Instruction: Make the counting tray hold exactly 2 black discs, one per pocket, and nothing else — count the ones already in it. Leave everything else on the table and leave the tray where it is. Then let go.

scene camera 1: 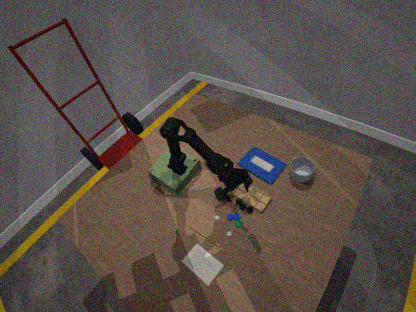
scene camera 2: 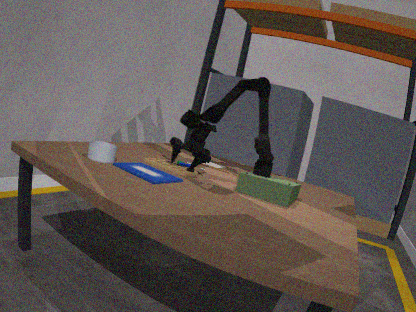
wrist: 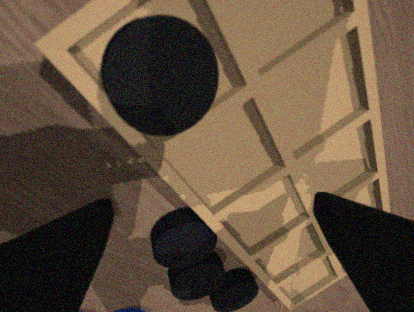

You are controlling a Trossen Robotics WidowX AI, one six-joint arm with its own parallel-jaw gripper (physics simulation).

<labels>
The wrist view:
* gripper: 215,205
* tan counting tray: 296,112
</labels>
